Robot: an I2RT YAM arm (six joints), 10 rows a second.
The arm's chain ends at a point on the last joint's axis. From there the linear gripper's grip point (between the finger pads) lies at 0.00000 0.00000 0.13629 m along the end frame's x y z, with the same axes.
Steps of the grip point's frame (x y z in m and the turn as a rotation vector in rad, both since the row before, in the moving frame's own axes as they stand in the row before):
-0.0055 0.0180 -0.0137 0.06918 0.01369 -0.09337
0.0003 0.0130 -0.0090 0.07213 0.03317 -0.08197
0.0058 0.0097 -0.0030 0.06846 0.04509 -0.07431
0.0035 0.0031 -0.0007 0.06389 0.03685 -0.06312
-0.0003 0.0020 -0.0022 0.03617 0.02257 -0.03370
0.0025 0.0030 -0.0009 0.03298 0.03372 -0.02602
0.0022 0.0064 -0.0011 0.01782 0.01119 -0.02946
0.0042 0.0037 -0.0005 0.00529 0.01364 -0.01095
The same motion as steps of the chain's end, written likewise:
-0.0069 0.0275 -0.0134 0.06918 0.01369 -0.09337
-0.0038 0.0230 -0.0086 0.07213 0.03317 -0.08197
0.0000 0.0192 -0.0025 0.06846 0.04509 -0.07431
-0.0012 0.0120 -0.0003 0.06389 0.03685 -0.06312
-0.0033 0.0070 -0.0021 0.03617 0.02257 -0.03370
-0.0020 0.0076 -0.0007 0.03298 0.03372 -0.02602
0.0007 0.0089 -0.0011 0.01782 0.01119 -0.02946
0.0023 0.0044 -0.0005 0.00529 0.01364 -0.01095

